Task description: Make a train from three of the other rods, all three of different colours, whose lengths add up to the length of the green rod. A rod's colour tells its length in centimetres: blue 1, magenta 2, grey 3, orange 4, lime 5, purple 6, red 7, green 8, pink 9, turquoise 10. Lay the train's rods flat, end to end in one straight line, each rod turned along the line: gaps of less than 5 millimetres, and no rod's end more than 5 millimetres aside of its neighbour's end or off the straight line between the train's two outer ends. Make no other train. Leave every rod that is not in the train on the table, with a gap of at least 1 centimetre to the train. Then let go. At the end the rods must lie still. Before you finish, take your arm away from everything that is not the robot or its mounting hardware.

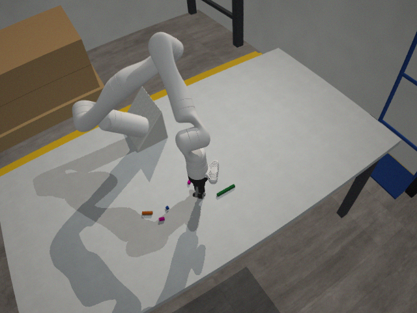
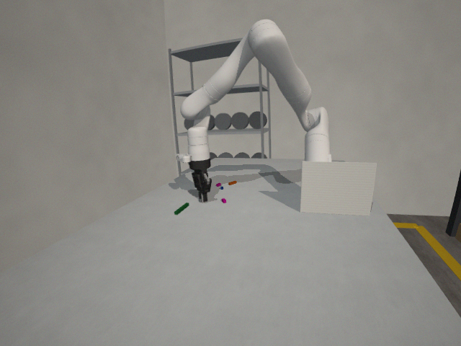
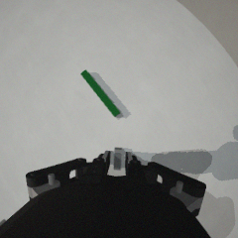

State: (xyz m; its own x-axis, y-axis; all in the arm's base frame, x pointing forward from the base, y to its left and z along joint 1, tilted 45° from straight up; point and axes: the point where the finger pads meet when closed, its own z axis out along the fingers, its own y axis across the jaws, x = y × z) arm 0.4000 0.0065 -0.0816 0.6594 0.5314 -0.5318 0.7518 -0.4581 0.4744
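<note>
Right now my hand is 10 mm above the grey rod. Also, from my hand: blue rod: 140 mm to the right, 20 mm behind, 10 mm below; then orange rod: 220 mm to the right, 40 mm behind, 10 mm below; then green rod: 90 mm to the left, 40 mm ahead, 10 mm below.
</note>
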